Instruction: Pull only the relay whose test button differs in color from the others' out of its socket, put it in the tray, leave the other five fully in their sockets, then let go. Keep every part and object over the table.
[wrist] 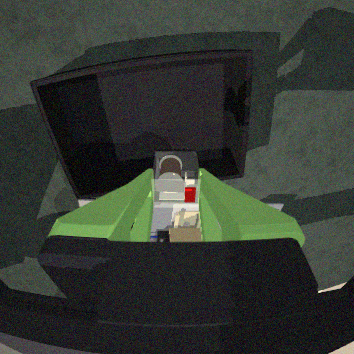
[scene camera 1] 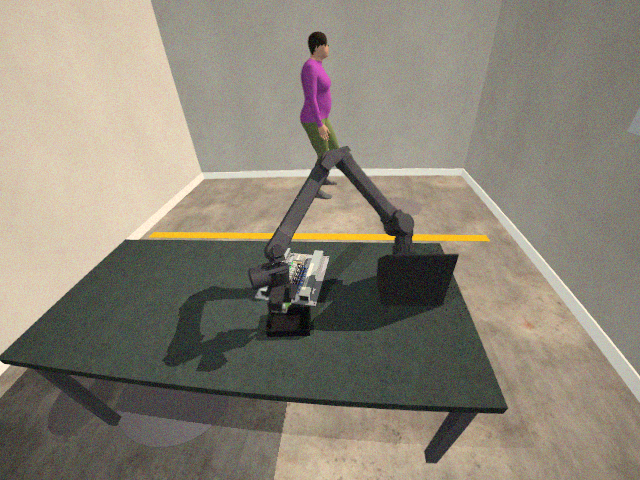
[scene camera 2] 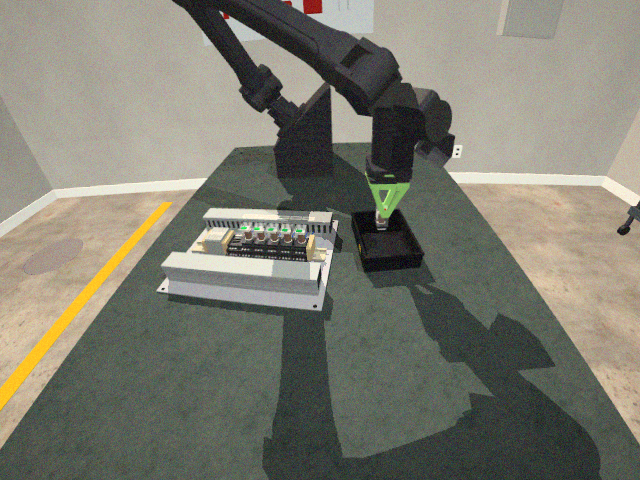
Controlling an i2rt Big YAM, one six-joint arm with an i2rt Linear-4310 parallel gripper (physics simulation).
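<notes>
My gripper, with green fingers, is shut on the relay with the red test button. This relay is a clear block, held upright at the board-side edge of the tray. The black open tray lies below the fingers; whether the relay touches it I cannot tell. The other relays, with green test buttons, such as this end relay, stand in a row in the black socket strip. In scene camera 1 the arm hides the fingertips and the held relay.
The white board carries two raised grey wire ducts on either side of the relay row, beside the tray. The arm's black base plate stands on the table. A person is behind the table.
</notes>
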